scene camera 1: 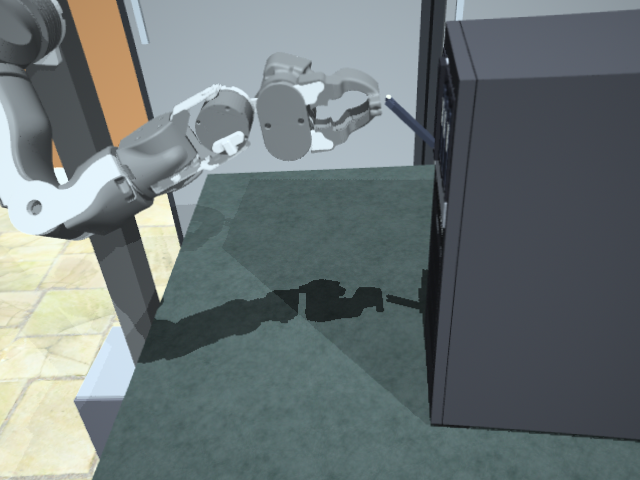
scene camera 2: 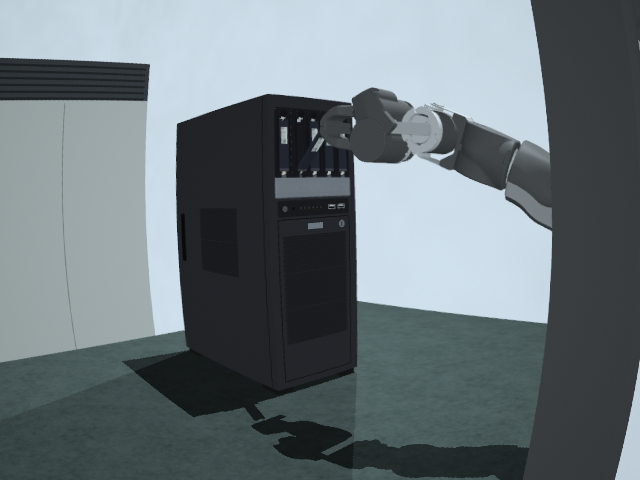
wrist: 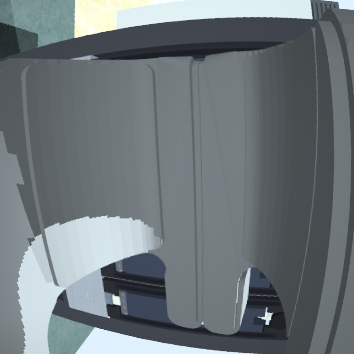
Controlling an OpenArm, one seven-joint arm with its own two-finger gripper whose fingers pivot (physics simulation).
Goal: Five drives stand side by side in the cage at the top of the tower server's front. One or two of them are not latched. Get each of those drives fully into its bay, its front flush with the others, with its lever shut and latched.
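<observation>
The tower server (scene camera 1: 542, 248) (scene camera 2: 222, 180) (wrist: 220, 31) stands upright with its drive cage at the top front. In scene camera 2, the second drive from the left has its lever (scene camera 1: 410, 120) (scene camera 2: 310, 152) swung out, slanting up and away from the front. The leftmost drive (scene camera 2: 283, 147) has its lever upright against its front. The drives on the right also show upright levers, partly behind the fingers. My gripper (scene camera 1: 378, 106) (scene camera 2: 323, 127) (wrist: 216, 198) is shut and empty, its fingertips just off the lever's free end. In the wrist view the fingers hide most of the cage and the swung-out lever.
The server stands on a green table top (scene camera 1: 258, 403) (scene camera 2: 439, 356). A light panel (scene camera 2: 312, 188) (wrist: 87, 292) crosses the front below the cage. A grey cabinet (scene camera 2: 36, 217) stands behind to the left in scene camera 2. A dark post (scene camera 2: 584, 232) rises at the right.
</observation>
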